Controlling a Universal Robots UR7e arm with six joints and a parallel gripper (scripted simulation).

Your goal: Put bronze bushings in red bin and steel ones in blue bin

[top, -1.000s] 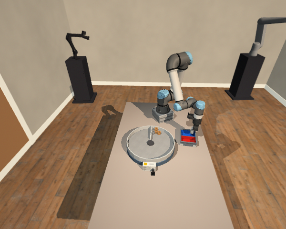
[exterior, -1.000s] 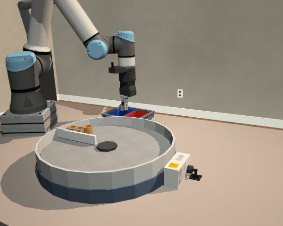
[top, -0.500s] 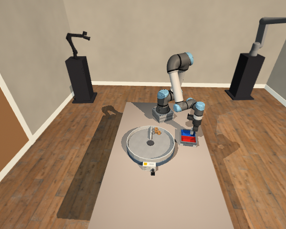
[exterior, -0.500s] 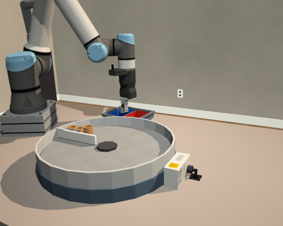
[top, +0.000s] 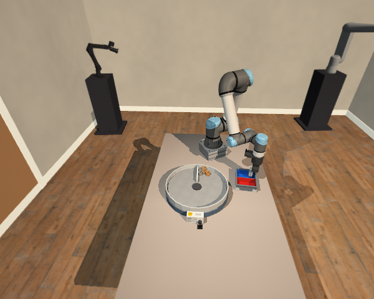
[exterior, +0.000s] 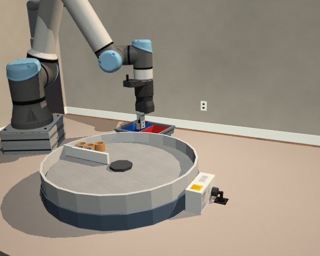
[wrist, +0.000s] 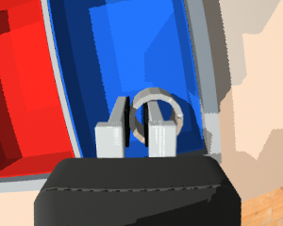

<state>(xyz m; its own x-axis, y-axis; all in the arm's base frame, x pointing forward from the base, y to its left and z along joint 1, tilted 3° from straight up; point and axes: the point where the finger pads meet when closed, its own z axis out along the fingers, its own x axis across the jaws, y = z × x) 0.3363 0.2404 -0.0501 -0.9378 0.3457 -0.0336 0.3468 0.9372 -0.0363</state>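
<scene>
My gripper is now 40 mm short of the bin, 40 mm to the left of it and 20 mm above it. Round my hand: round turntable: 130 mm ahead, 400 mm to the right.
</scene>
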